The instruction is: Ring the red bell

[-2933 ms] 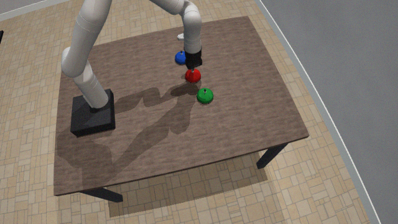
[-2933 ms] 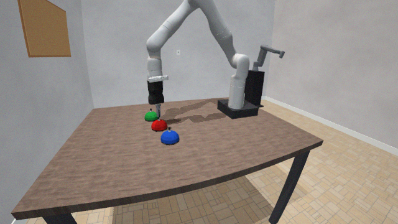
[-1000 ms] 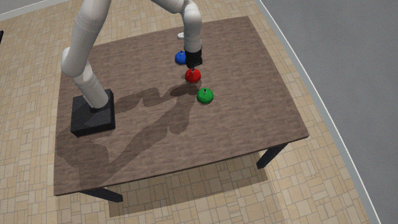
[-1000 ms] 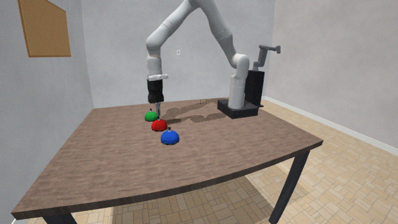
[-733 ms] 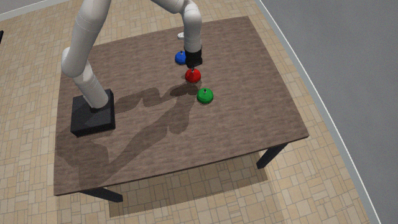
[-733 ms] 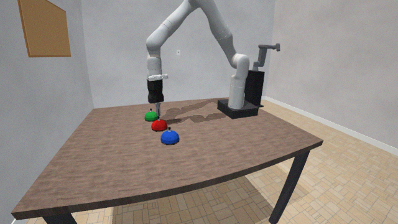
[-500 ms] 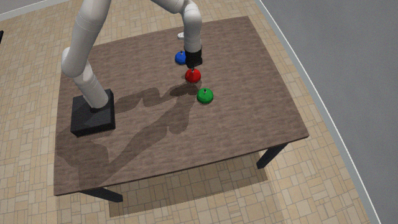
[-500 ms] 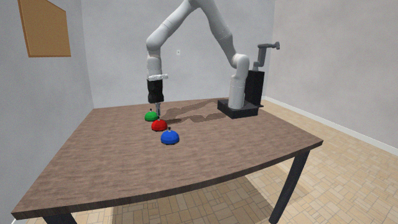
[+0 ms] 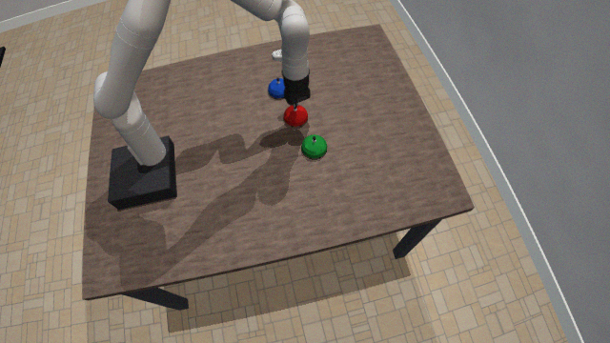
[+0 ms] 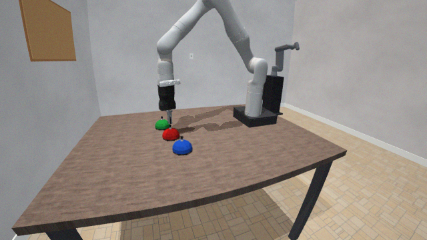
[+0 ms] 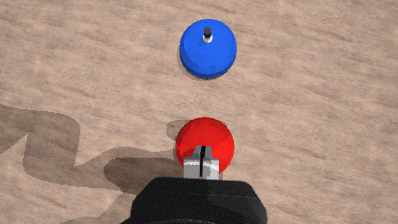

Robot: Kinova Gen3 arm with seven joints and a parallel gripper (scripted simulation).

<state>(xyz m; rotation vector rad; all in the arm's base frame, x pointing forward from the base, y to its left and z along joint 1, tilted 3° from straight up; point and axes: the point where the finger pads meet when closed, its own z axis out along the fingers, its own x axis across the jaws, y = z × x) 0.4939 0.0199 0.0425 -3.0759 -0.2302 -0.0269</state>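
My hand is 50 mm above the red bell. Round my hand: green bell (20 mm ahead, 140 mm to the right, 50 mm below); blue bell (20 mm behind, 140 mm to the left, 50 mm below).
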